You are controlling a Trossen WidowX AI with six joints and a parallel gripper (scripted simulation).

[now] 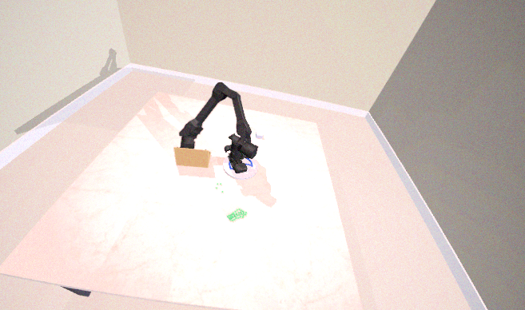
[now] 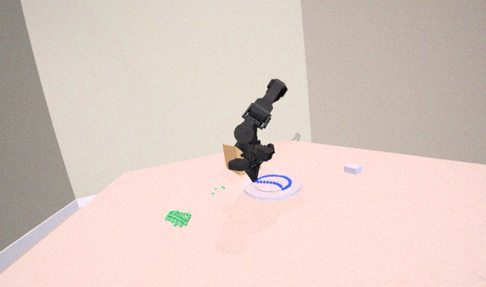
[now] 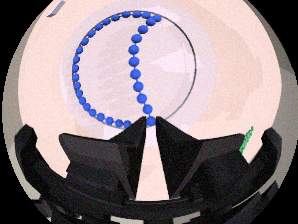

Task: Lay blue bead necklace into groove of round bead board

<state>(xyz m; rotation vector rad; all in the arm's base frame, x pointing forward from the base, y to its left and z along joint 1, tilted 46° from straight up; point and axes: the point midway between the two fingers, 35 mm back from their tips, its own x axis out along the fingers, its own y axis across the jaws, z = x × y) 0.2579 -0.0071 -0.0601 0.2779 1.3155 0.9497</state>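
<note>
Now: the round white bead board 40 mm ahead of my gripper tip, 50 mm to the left of it and 10 mm below it. From my gripper tip the other things lie so: small grey block: 140 mm ahead, 340 mm to the left, 10 mm below.
</note>
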